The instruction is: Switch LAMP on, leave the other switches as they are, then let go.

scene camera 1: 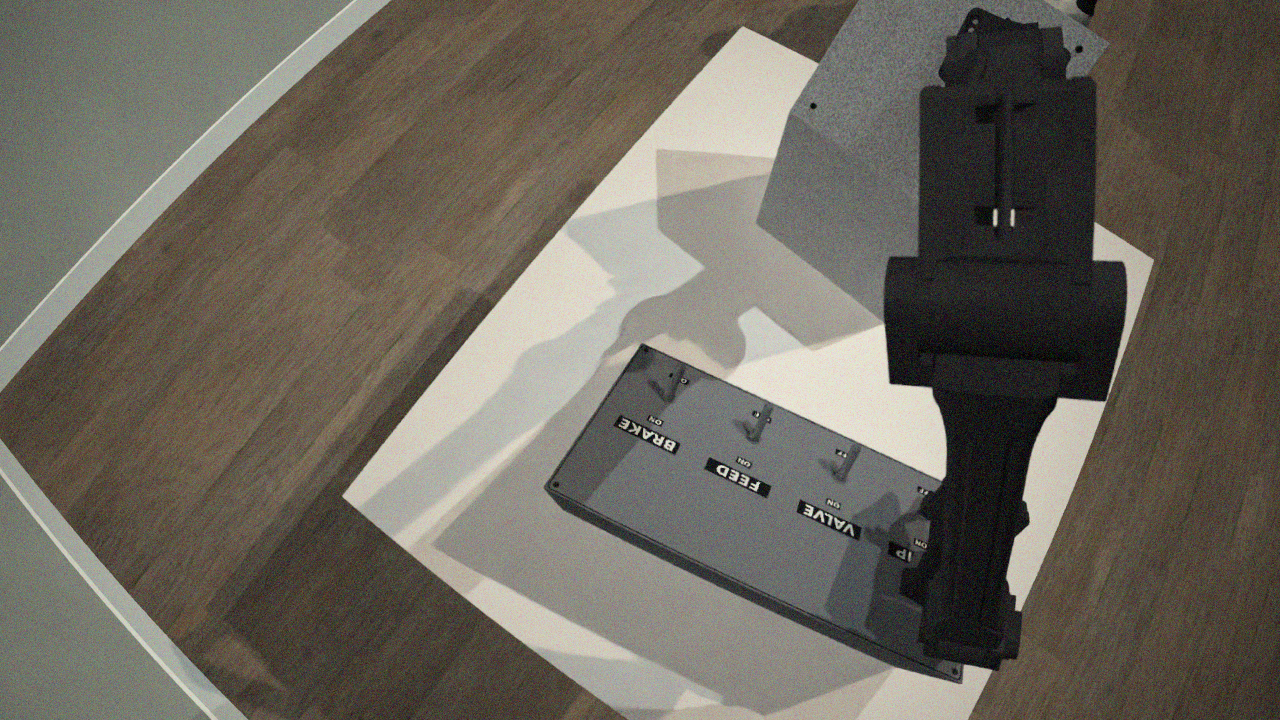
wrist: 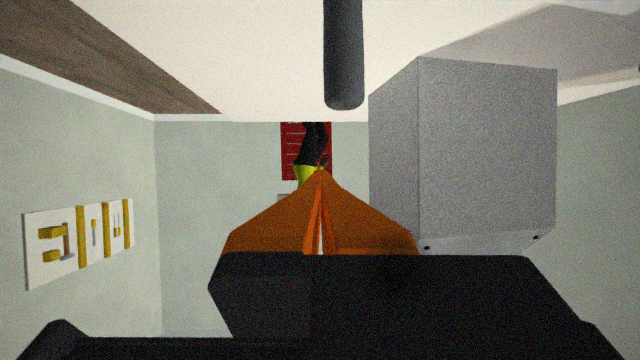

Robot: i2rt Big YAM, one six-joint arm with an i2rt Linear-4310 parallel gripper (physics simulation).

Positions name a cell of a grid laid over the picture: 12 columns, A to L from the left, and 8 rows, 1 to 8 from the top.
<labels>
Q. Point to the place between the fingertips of my gripper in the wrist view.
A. At G4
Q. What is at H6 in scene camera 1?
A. A grey switch panel.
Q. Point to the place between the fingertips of my gripper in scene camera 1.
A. At J6
</labels>
